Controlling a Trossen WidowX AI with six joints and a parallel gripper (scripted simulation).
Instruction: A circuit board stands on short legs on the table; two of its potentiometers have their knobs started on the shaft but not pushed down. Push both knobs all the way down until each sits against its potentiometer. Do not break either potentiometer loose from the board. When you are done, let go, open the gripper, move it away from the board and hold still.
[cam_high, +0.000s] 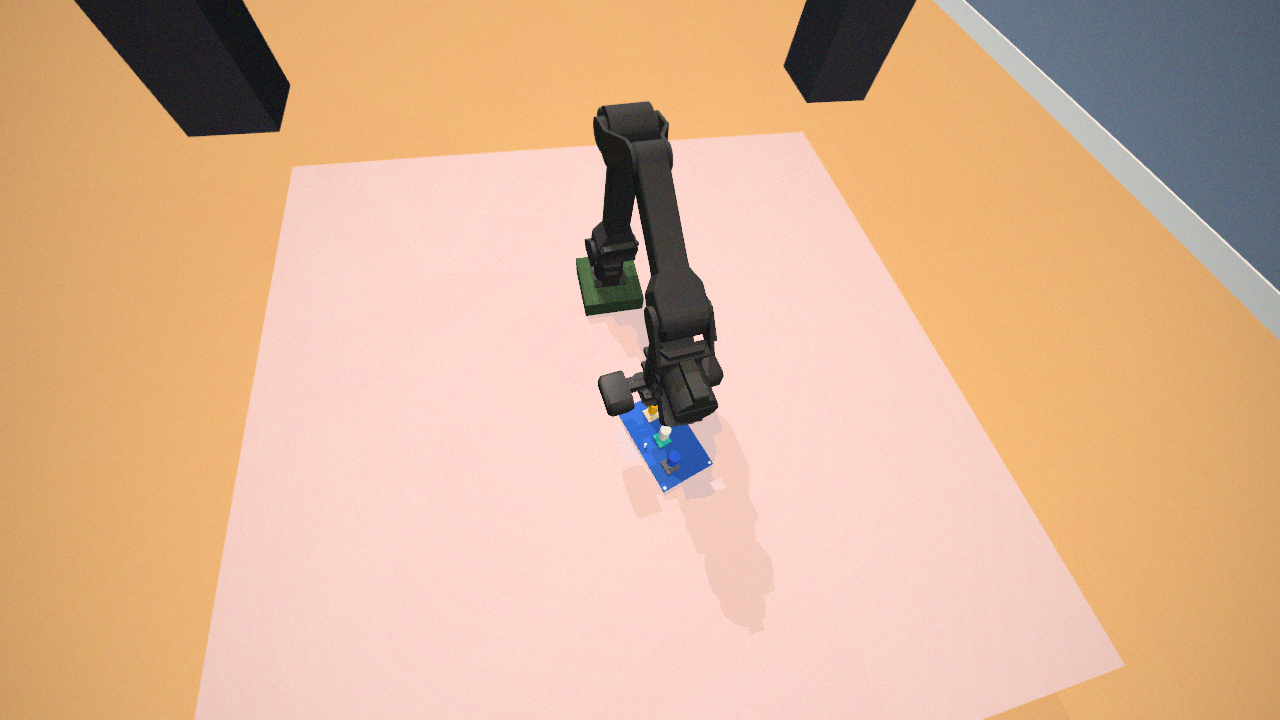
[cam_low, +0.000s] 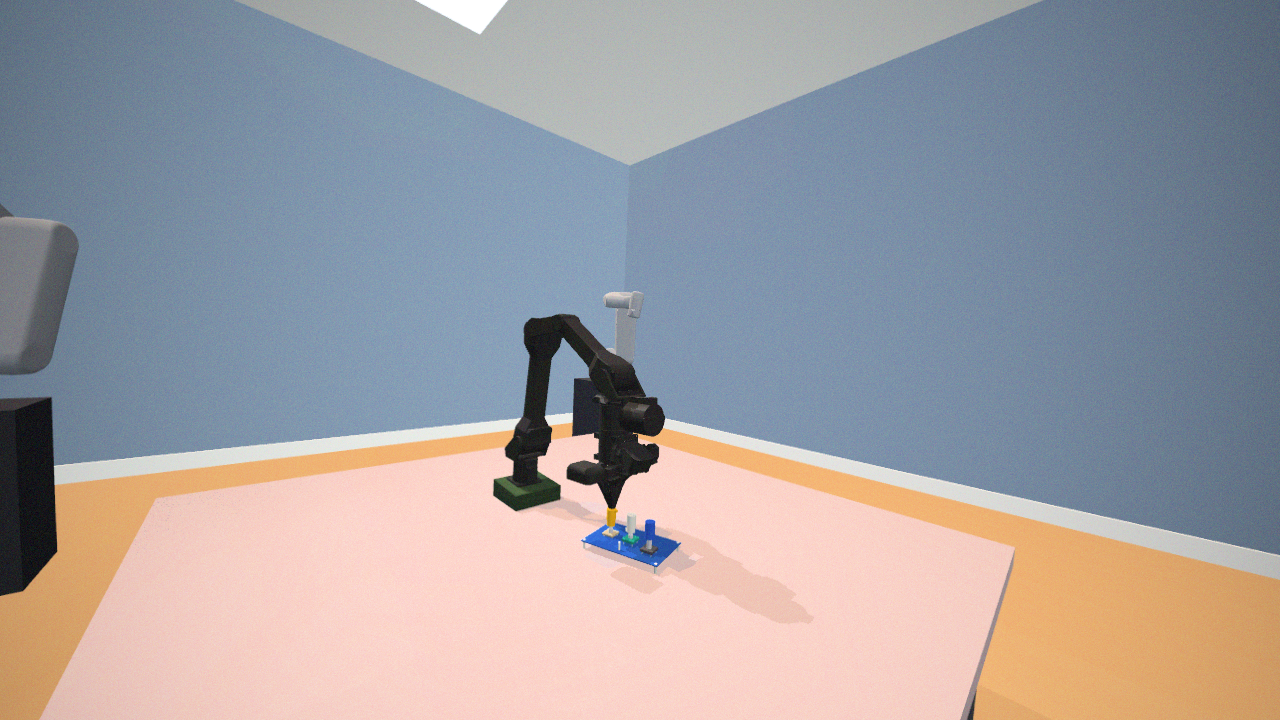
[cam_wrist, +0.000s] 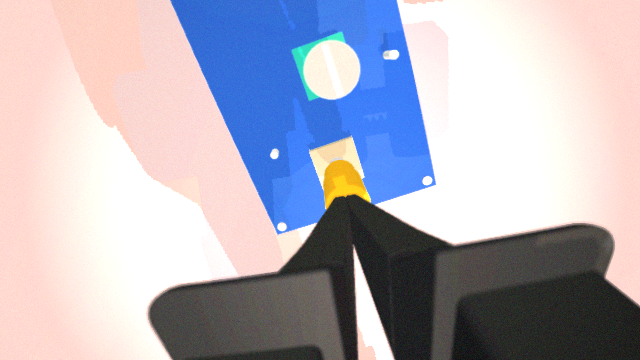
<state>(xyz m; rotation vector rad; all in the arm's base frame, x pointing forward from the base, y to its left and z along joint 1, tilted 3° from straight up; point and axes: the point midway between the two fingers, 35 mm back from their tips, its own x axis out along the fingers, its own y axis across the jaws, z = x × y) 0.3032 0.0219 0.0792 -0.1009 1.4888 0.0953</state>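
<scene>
Now: the white knob 5 cm ahead of my gripper tip, 1 cm to the left of it and 1 cm below it. Also, from my gripper tip: orange knob (1 cm below).
</scene>
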